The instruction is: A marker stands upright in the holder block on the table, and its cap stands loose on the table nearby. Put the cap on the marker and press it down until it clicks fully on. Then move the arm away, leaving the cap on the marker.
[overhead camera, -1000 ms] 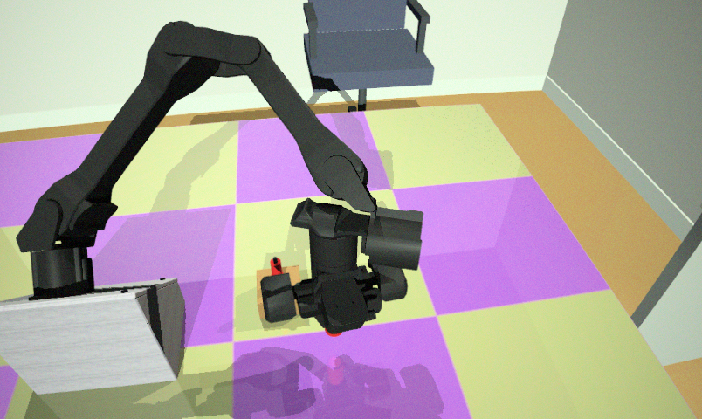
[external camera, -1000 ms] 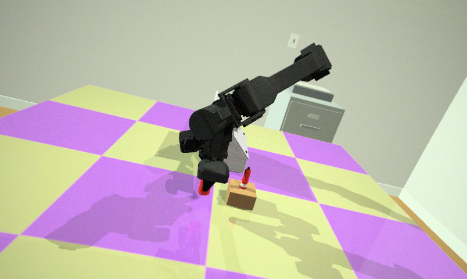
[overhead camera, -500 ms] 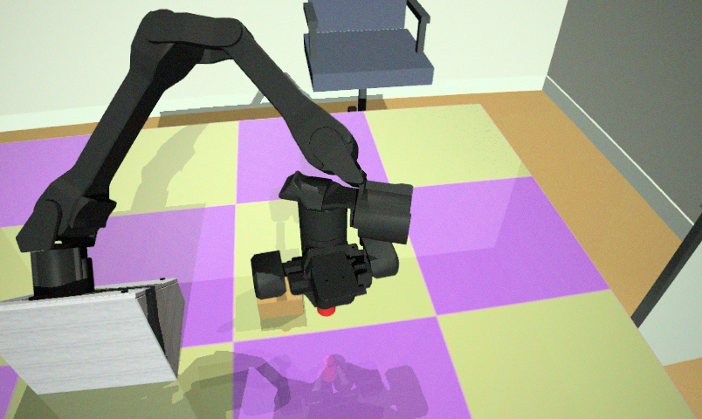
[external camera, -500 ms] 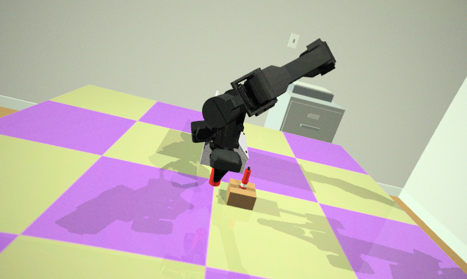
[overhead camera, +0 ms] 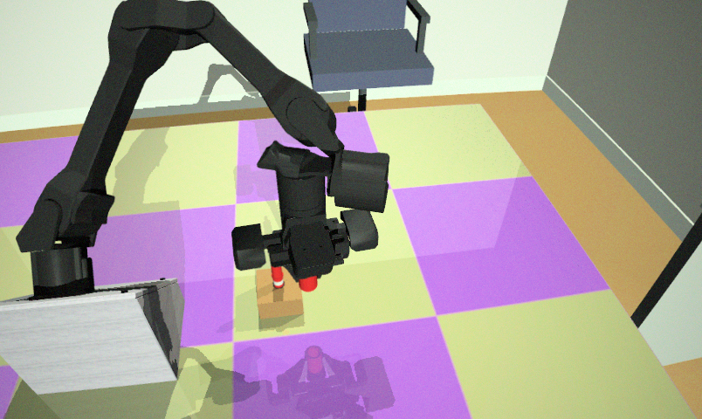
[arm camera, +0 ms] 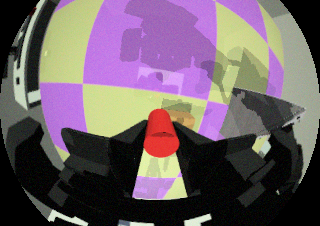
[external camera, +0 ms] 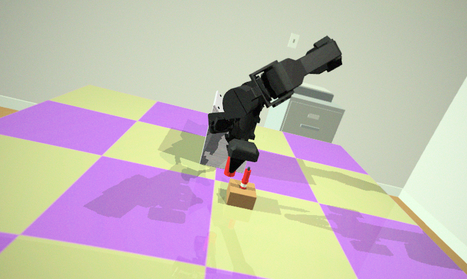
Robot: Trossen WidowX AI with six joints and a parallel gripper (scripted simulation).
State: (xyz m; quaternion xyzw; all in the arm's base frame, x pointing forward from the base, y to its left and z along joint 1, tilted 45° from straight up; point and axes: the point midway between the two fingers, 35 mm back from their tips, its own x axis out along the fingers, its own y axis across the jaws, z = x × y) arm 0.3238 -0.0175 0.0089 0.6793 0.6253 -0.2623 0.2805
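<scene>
The white band lies 6 cm below my gripper tip, 5 cm to the left of it and 4 cm behind it. Round my gripper tip: red cap: 1 cm above; tan holder block: 9 cm below, 5 cm to the left, 4 cm behind.
</scene>
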